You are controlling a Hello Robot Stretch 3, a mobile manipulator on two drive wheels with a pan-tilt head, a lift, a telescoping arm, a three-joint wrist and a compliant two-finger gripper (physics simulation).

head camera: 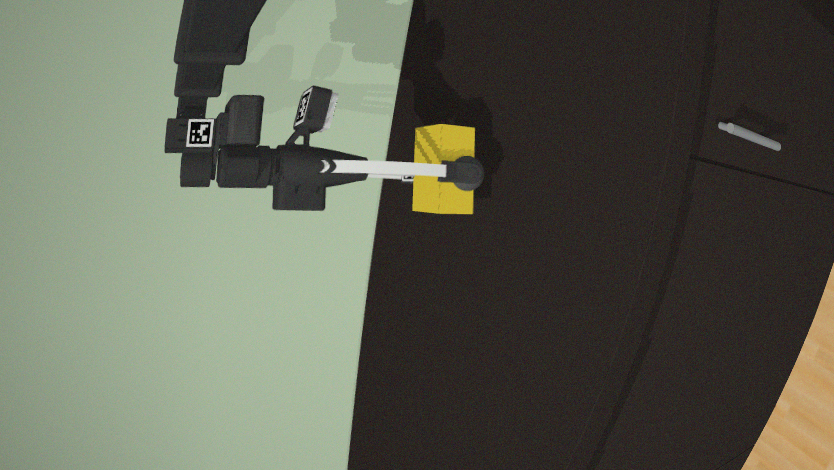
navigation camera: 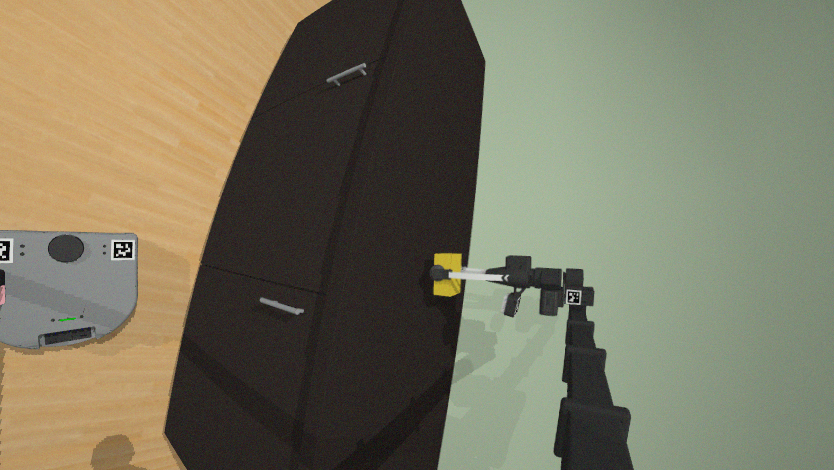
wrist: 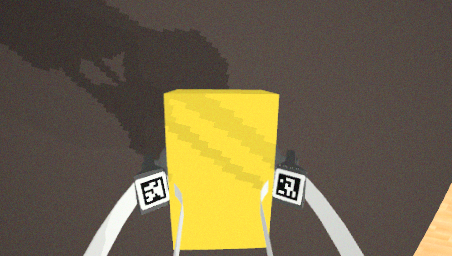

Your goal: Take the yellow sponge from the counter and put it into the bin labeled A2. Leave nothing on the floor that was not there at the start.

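Frame: origin at the robot's base, x ahead, y left, z up, level; millimetres.
Seen in the pictures: gripper, fingertip midpoint: (head camera: 466,175) (navigation camera: 436,270) (wrist: 221,157); robot's base, origin of the base link: (navigation camera: 67,247).
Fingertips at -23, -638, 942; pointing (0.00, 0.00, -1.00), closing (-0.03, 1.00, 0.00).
Offsets run from my fingertips to a thing's middle, as dx, dy, dz. "spot": to the spot under its first point. Level surfaces: height alone.
The yellow sponge @[-5, -1, +31] (head camera: 455,201) (navigation camera: 447,260) (wrist: 220,130) is a thick block between the fingers of my gripper (head camera: 463,173) (navigation camera: 441,273) (wrist: 221,157). In the wrist view both fingertips press against its sides, so the gripper is shut on it. In the head view one finger crosses over the sponge and the other is mostly hidden behind it. The sponge appears raised a little above the dark counter @[dz -31] (head camera: 525,291) (navigation camera: 408,175) (wrist: 360,75), near its back edge, with its shadow set off to the side. The bin labeled A2 does not show in these views.
A pale green wall (head camera: 175,321) (navigation camera: 671,145) runs behind the counter, with my arm (head camera: 213,35) (navigation camera: 589,379) in front of it. Bar handles @[spot: -62, +317, -181] (head camera: 752,137) (navigation camera: 281,305) are on the counter's front. My grey base (navigation camera: 75,297) stands on the wooden floor @[dz -941] (head camera: 805,397) (navigation camera: 116,145).
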